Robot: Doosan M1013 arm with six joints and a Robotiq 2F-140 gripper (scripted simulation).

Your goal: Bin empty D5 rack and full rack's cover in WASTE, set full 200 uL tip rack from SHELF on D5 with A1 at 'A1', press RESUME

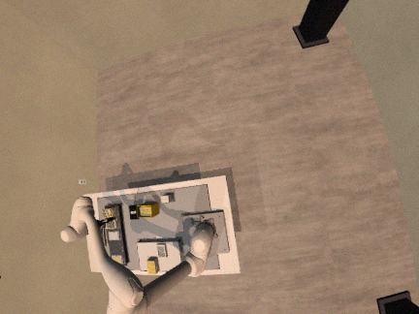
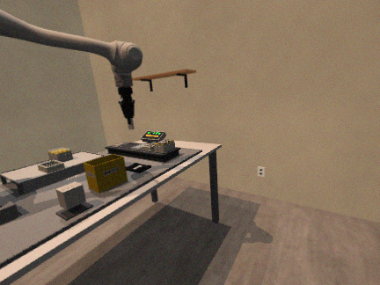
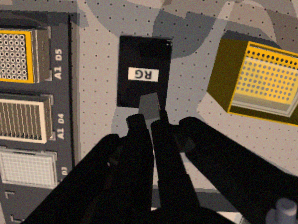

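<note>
The grey resume box is 420 mm behind my hand, 40 mm to the right of it and 220 mm below it. Also, from my hand: yellow waste bin 200 mm behind, 10 mm to the left, 240 mm below; then clear rack cover 200 mm behind, 20 mm to the left, 190 mm below; then black nest 10 mm ahead, 10 mm to the left, 280 mm below.
</note>
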